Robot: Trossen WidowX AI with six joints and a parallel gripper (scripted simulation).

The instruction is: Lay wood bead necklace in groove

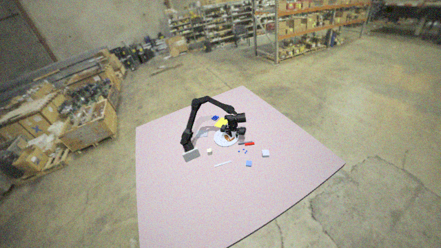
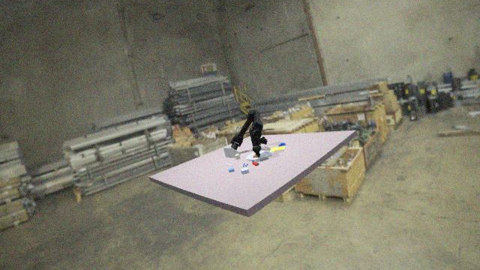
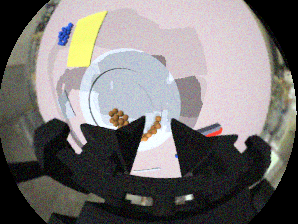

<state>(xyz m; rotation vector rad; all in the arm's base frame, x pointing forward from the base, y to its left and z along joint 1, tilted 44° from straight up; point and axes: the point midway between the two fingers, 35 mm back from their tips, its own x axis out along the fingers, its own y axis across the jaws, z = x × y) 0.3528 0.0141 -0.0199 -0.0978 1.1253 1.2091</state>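
Now: gripper tip 70 mm short of the red-handled tool, 100 mm to the left of it and 10 mm above it. From my gripper tip the other things lie so: white stick: 160 mm behind, 180 mm to the right, 10 mm below; then cream cube: 220 mm behind, 50 mm to the right; then yellow sheet: 30 mm behind, 220 mm to the left, 10 mm below.
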